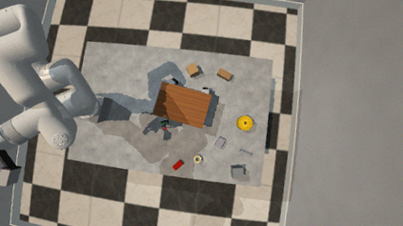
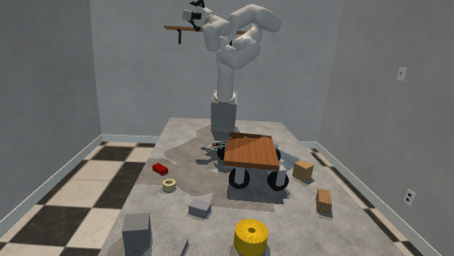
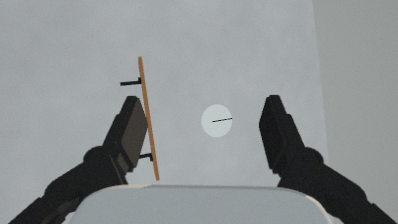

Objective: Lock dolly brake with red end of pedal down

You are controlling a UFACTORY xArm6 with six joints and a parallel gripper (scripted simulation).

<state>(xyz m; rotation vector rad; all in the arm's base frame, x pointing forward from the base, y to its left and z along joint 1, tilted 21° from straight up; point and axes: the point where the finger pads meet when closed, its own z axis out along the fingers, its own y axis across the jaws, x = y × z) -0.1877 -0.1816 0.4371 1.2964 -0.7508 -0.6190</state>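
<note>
Right now the brake pedal is 42 cm ahead of my hand, 13 cm to the left of it and 61 cm below it. The rest, counted from my hand: beige ring: 63 cm ahead, 6 cm to the right, 68 cm below; then tall grey block: 88 cm ahead, 13 cm to the right, 66 cm below; then red brick: 51 cm ahead, 11 cm to the right, 67 cm below.
</note>
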